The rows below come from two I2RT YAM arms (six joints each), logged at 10 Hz.
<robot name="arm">
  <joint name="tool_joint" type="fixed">
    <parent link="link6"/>
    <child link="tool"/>
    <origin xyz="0 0 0" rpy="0 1.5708 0"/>
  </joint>
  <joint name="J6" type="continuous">
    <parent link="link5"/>
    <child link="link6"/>
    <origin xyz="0.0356 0 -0.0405"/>
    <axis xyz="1 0 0"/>
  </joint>
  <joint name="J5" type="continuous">
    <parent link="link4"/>
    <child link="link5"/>
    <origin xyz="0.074 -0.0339 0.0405"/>
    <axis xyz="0 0 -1"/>
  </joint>
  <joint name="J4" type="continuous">
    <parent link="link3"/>
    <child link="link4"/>
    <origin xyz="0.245 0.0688 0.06"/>
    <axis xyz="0 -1 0"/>
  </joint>
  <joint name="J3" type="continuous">
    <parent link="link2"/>
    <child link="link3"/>
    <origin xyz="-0.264 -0.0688 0"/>
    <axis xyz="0 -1 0"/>
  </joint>
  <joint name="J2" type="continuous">
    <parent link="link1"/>
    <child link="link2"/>
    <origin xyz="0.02 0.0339 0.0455"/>
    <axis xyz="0 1 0"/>
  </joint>
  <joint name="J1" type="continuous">
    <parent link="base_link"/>
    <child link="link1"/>
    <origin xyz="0 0 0.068"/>
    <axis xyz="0 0 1"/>
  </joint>
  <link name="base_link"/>
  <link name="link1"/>
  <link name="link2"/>
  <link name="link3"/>
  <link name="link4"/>
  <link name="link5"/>
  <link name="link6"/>
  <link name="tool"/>
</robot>
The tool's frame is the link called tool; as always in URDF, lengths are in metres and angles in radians. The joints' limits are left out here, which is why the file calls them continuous.
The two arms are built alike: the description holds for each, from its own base.
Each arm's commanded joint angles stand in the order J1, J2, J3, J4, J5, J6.
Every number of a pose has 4 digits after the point.
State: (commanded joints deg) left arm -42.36 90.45 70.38 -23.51 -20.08 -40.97; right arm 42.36 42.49 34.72 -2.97 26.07 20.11
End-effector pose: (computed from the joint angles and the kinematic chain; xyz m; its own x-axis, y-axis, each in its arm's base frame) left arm 0.2673 -0.2272 0.2757 -0.6790 -0.2142 -0.7022 0.0051 0.9551 -0.2963; right arm 0.1438 0.1099 0.2984 -0.2277 0.2103 -0.9507 -0.2214 0.9396 0.2609
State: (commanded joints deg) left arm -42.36 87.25 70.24 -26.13 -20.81 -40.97; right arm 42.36 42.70 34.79 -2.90 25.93 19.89
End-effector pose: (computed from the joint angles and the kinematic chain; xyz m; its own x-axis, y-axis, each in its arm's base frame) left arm 0.2579 -0.2180 0.2895 -0.6689 -0.2195 -0.7102 -0.0004 0.9555 -0.2950; right arm 0.1443 0.1105 0.2984 -0.2285 0.2057 -0.9516 -0.2242 0.9400 0.2571
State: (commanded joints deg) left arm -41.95 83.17 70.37 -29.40 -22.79 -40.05; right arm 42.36 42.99 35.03 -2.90 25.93 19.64
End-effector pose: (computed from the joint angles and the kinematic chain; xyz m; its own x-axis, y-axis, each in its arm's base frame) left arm 0.2472 -0.2036 0.3081 -0.6417 -0.2209 -0.7345 -0.0131 0.9606 -0.2775; right arm 0.1449 0.1111 0.2990 -0.2281 0.2010 -0.9526 -0.2250 0.9411 0.2525
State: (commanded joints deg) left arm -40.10 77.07 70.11 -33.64 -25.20 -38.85; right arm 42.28 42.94 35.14 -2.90 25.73 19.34
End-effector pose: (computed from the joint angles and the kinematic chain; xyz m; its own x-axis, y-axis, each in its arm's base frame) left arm 0.2331 -0.1765 0.3316 -0.5982 -0.2383 -0.7651 -0.0509 0.9641 -0.2605; right arm 0.1449 0.1109 0.2998 -0.2258 0.1979 -0.9539 -0.2286 0.9411 0.2494
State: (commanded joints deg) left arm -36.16 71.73 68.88 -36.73 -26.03 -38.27; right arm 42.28 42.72 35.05 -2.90 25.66 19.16
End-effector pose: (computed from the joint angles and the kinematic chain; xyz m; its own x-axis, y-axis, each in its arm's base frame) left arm 0.2245 -0.1447 0.3444 -0.5631 -0.2778 -0.7783 -0.1168 0.9591 -0.2578; right arm 0.1444 0.1105 0.2999 -0.2239 0.1963 -0.9546 -0.2308 0.9410 0.2476
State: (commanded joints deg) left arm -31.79 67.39 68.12 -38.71 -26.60 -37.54; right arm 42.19 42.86 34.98 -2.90 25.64 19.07
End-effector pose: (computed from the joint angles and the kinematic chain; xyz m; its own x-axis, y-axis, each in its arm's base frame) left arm 0.2176 -0.1161 0.3552 -0.5190 -0.3193 -0.7929 -0.1831 0.9476 -0.2618; right arm 0.1449 0.1106 0.2991 -0.2259 0.1928 -0.9549 -0.2293 0.9422 0.2445
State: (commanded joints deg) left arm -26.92 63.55 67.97 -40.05 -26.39 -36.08; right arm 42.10 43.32 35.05 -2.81 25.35 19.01
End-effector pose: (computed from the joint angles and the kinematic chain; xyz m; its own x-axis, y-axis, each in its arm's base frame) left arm 0.2106 -0.0892 0.3669 -0.4689 -0.3535 -0.8094 -0.2385 0.9330 -0.2694; right arm 0.1462 0.1115 0.2984 -0.2306 0.1884 -0.9546 -0.2316 0.9423 0.2419
